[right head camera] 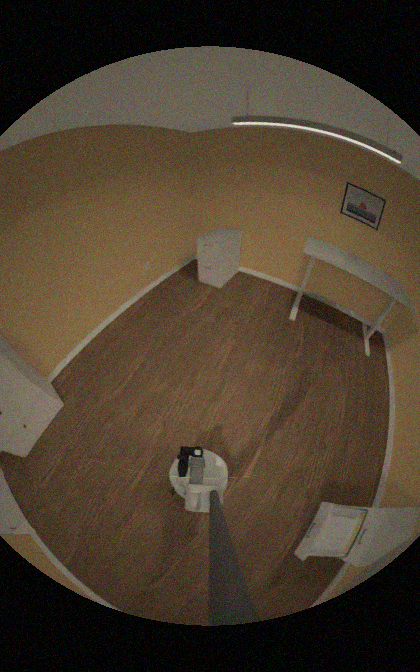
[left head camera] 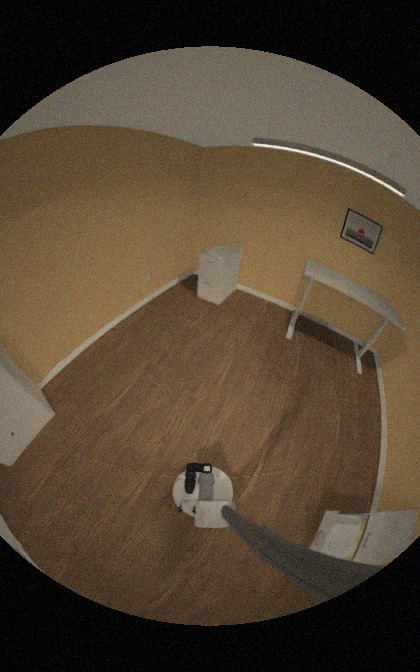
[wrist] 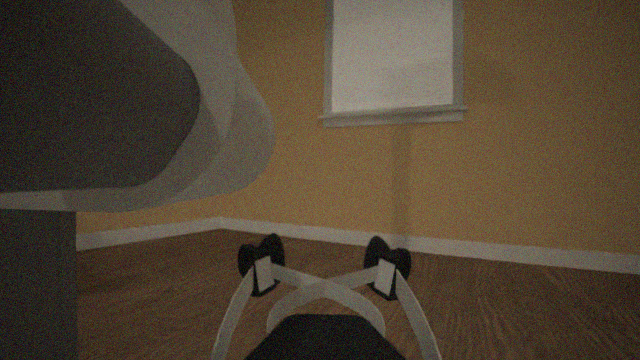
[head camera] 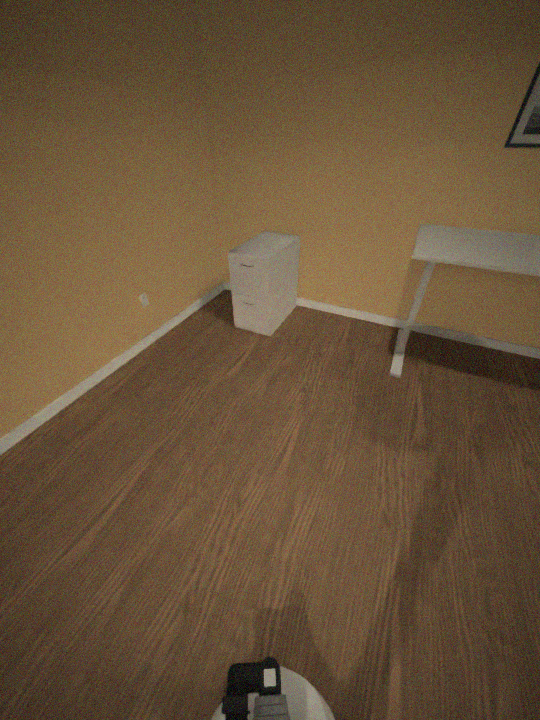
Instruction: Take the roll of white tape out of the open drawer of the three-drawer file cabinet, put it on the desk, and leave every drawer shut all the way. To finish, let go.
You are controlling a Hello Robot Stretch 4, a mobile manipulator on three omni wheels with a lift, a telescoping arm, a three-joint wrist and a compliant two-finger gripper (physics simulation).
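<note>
The file cabinet (left head camera: 395,535) (right head camera: 387,532) stands at the lower right edge of the left and right head camera views, with one drawer (left head camera: 321,527) (right head camera: 311,530) pulled out. The drawer's inside is pale and dim; I cannot make out the roll of white tape in it. The white desk (head camera: 476,250) (left head camera: 350,288) (right head camera: 355,265) stands against the far wall at the right. My gripper (wrist: 324,255) is open, with bare air between its fingertips. It is near my base, well away from the cabinet and the desk.
A white cabinet (head camera: 249,284) (left head camera: 218,280) (right head camera: 218,262) with shut drawers stands in the far corner. A large white chest (left head camera: 20,415) (right head camera: 25,407) is at the left edge. My dark mast (left head camera: 300,560) (right head camera: 222,560) crosses the lower head views. The wrist view shows a window (wrist: 392,55).
</note>
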